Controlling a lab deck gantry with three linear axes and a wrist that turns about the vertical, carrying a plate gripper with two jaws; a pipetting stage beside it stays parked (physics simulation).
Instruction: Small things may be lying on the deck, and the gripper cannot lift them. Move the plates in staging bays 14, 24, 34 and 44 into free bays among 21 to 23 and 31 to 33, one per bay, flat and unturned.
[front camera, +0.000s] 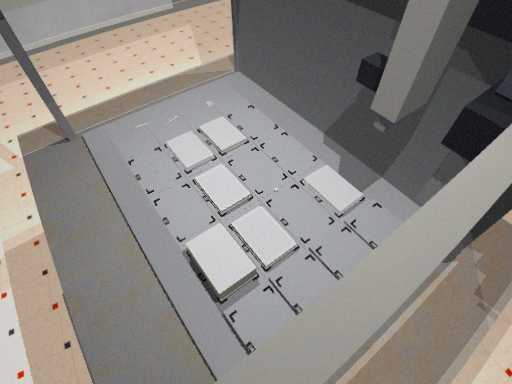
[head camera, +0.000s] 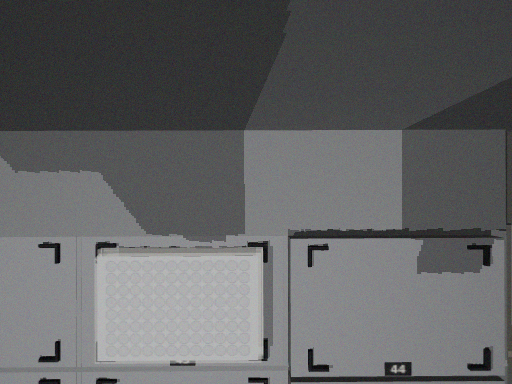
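Seen in the pictures: robot's base at its link origin: (front camera: 130, 162).
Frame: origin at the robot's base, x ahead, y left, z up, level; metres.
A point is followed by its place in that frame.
White plates lie flat and square in bay 21 (front camera: 190, 150) @[y 0.148, x 0.075, z 0.014 m], bay 22 (front camera: 222, 188) @[y 0.147, x 0.237, z 0.014 m], bay 23 (front camera: 264, 236) @[y 0.147, x 0.400, z 0.014 m] and bay 31 (front camera: 223, 134) @[y 0.254, x 0.074, z 0.014 m]. Bays 14, 24, 34 and 44 bear no plate in the front view; bay 44 (head camera: 397, 305) @[y 0.365, x 0.556, z 0.014 m] is also bare in the head view. Bays 32 and 33 hold no plate; a tiny pale bit (front camera: 275, 190) @[y 0.251, x 0.311, z 0.002 m] lies near the line between them. Part of the black gripper body shows at the right of the front view, beyond the front beam. Its jaws are hidden, so their opening and any load cannot be seen.
A plate (front camera: 332, 189) @[y 0.356, x 0.398, z 0.015 m] (head camera: 180, 307) @[y 0.365, x 0.394, z 0.014 m] lies in bay 43. A taller plate (front camera: 221, 260) @[y 0.040, x 0.403, z 0.042 m] stands in bay 13. Two thin pale sticks (front camera: 145, 124) @[y 0.097, x -0.120, z 0.003 m] (front camera: 171, 120) @[y 0.169, x -0.087, z 0.004 m] and a small white square (front camera: 209, 103) @[y 0.308, x -0.095, z 0.001 m] lie at the deck's far end. A beige column (front camera: 425, 60) @[y 0.337, x 0.477, z 0.377 m] hangs at upper right.
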